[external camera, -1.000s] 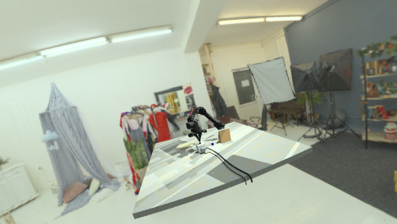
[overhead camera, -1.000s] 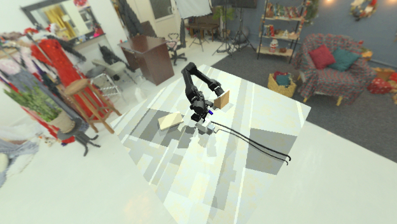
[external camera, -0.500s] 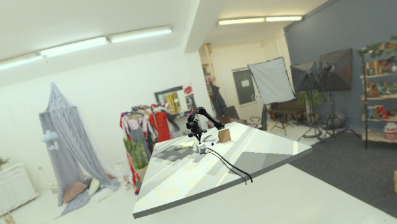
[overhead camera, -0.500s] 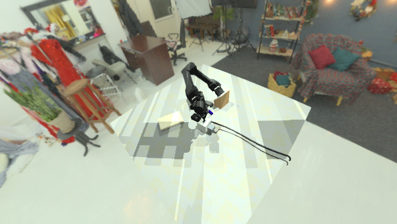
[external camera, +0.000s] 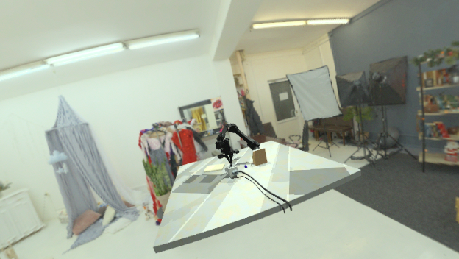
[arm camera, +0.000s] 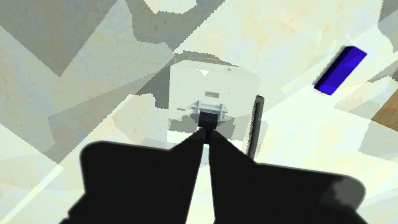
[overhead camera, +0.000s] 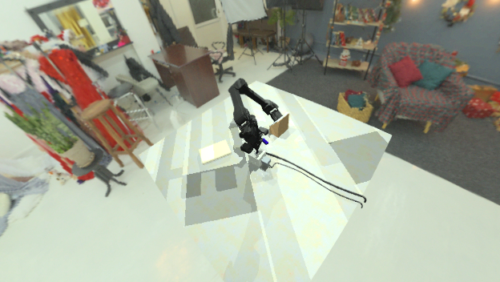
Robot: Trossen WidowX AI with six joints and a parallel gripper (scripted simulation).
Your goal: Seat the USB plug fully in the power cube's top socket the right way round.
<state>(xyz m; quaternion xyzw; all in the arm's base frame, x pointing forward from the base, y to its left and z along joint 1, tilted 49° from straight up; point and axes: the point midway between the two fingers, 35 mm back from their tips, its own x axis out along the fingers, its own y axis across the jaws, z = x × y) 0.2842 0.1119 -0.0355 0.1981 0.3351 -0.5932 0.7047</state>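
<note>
My gripper tip is 2 cm above the black USB plug. From my gripper tip the other things lie so: blue object 14 cm behind, 10 cm below, 9 cm to the right; flat pale pad 26 cm to the right, 16 cm ahead, 10 cm below.
</note>
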